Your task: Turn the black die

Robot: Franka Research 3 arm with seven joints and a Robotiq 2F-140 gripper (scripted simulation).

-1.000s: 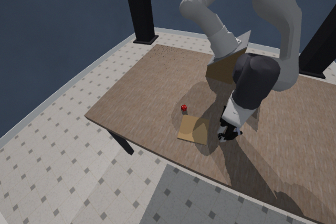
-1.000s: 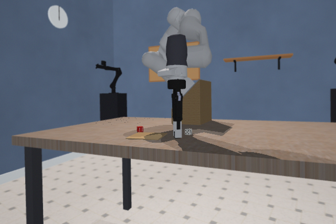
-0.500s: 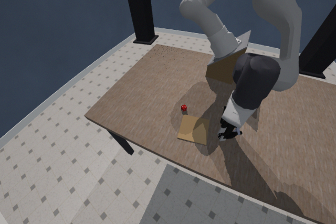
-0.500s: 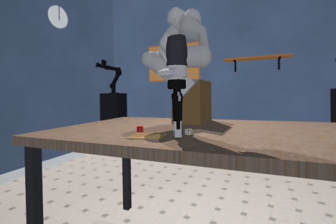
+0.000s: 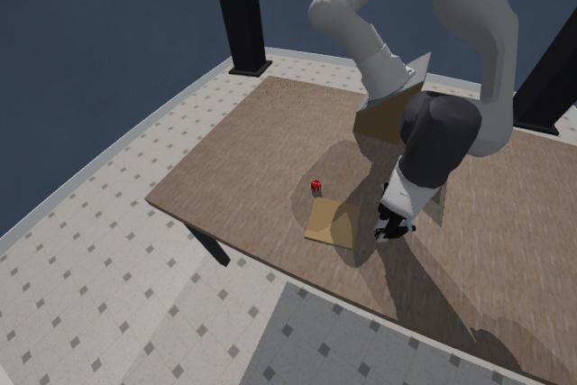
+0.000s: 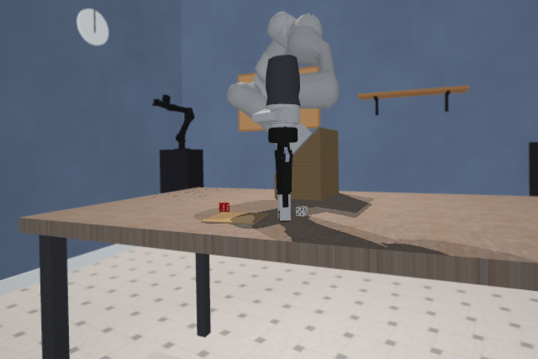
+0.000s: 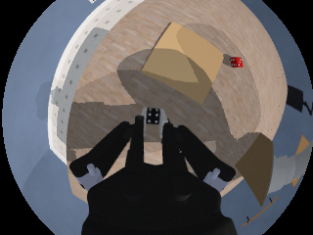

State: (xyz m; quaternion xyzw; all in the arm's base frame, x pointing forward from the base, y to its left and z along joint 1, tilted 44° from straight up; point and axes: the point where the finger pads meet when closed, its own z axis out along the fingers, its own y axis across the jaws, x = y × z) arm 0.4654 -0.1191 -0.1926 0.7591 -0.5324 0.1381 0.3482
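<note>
The tan mat is 10 mm behind my hand, 130 mm to the right of it and 40 mm below it. Also, from my hand: black die: 20 mm below; then white die: 80 mm behind, 30 mm to the left, 20 mm below; then red die: 110 mm behind, 220 mm to the right, 20 mm below.
</note>
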